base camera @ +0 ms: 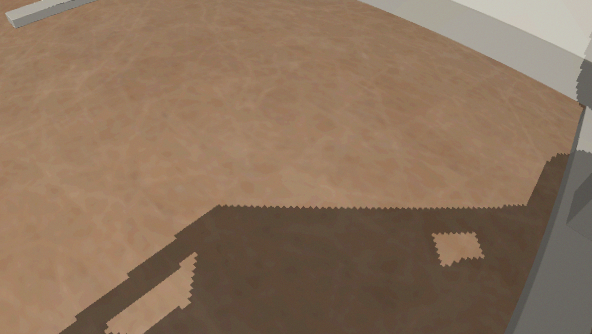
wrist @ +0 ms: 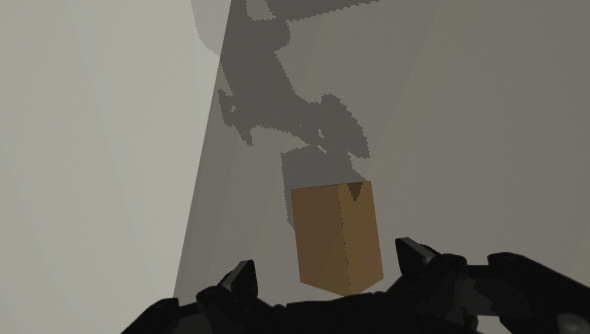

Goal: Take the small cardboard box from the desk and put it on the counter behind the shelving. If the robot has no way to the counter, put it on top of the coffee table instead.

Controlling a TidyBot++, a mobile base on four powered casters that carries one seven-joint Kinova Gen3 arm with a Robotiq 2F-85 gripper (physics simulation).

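Places are measured from the arm's base along level axes (x ahead, y left, z up), in centimetres.
Pixels of known places: gripper, fingertip midpoint: (wrist: 325, 265).
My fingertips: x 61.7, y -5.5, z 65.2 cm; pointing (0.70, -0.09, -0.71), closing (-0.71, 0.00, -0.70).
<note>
Behind a point stands the place of what it marks.
The small cardboard box (wrist: 322, 235) {x 66.4, y -6.3, z 60.3 cm} is on the grey desk top (wrist: 480, 150) {x 54.9, y -11.0, z 55.3 cm} in the wrist view, low and right of the middle. It shows a darker brown left part and a lighter right part, with a dark line between them. My gripper (wrist: 325, 265) {x 61.7, y -5.5, z 65.2 cm} is open, one black finger at each side of the box, with gaps between the fingertips and the box. The near end of the box is partly hidden behind the black gripper body. The counter, the shelving and the coffee table cannot be made out in either view.
In the base camera view, brown floor (base camera: 275, 125) {x 52.7, y -1.4, z -39.7 cm} stretches ahead. A pale skirting (base camera: 480, 47) {x 84.2, y -50.6, z -38.4 cm} and wall run along the upper right. A grey panel (base camera: 555, 270) stands close at the right edge. A light grey bar (base camera: 47, 14) {x 97.6, y 60.5, z -38.9 cm} lies at the upper left.
</note>
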